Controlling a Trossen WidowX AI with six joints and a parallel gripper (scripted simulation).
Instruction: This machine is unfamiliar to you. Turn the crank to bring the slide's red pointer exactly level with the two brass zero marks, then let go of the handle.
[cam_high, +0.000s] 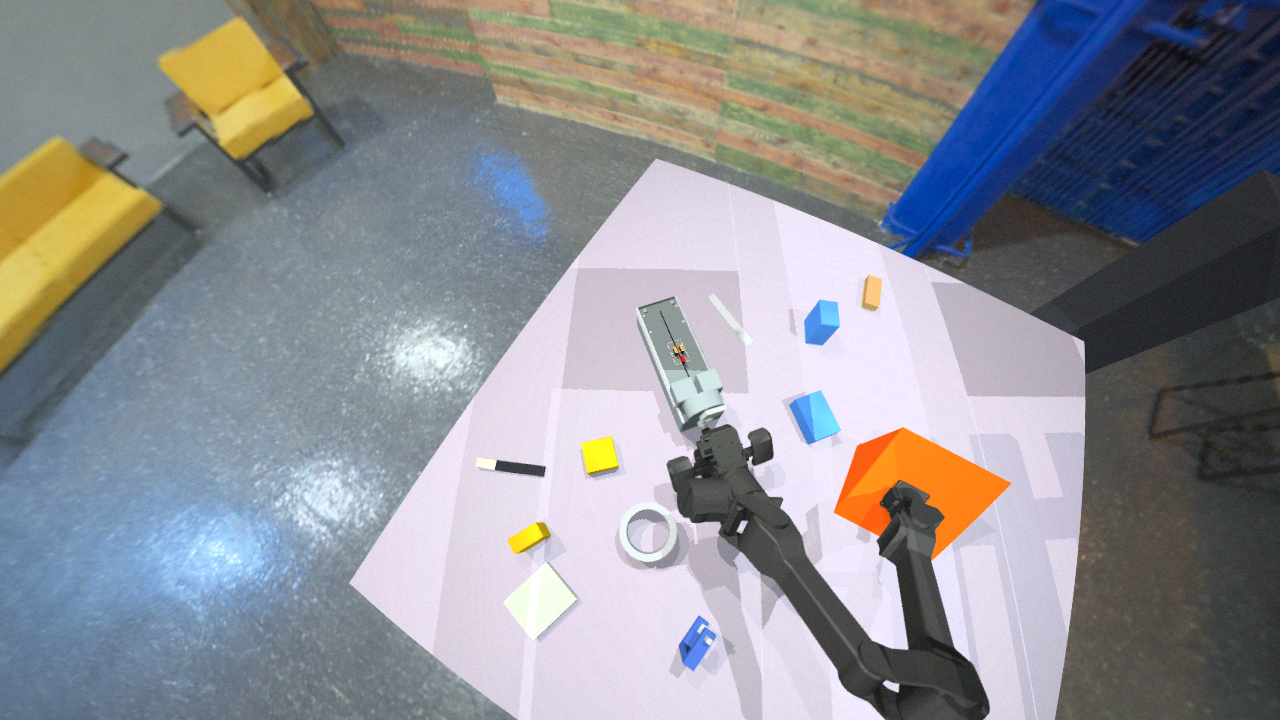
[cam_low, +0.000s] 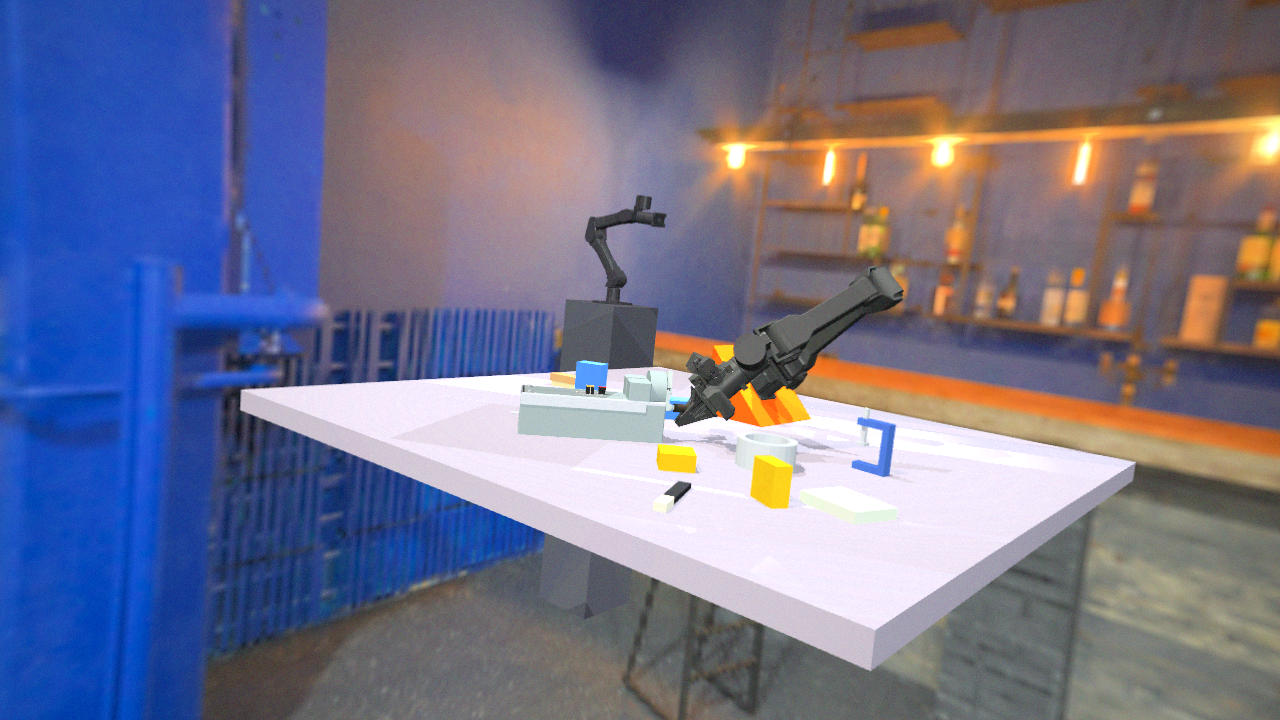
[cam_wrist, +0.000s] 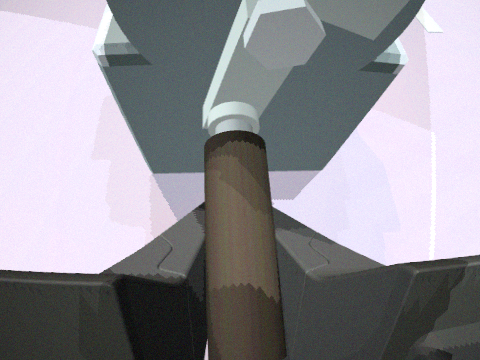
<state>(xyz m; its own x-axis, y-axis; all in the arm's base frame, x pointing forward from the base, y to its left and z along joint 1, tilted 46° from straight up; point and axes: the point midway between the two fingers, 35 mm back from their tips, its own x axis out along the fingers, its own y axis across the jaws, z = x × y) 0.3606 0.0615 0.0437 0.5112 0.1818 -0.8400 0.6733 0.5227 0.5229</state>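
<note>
Right now the brown crank handle is 10 mm behind my gripper tip, 10 mm to the left of it and 30 mm above it. The rest, counted from my gripper tip: metal strip (70 mm ahead, 280 mm to the right, 30 mm below); then blue clamp (150 mm behind, 320 mm to the left, 20 mm above); then red pointer (100 mm ahead, 100 mm to the right, 50 mm above).
</note>
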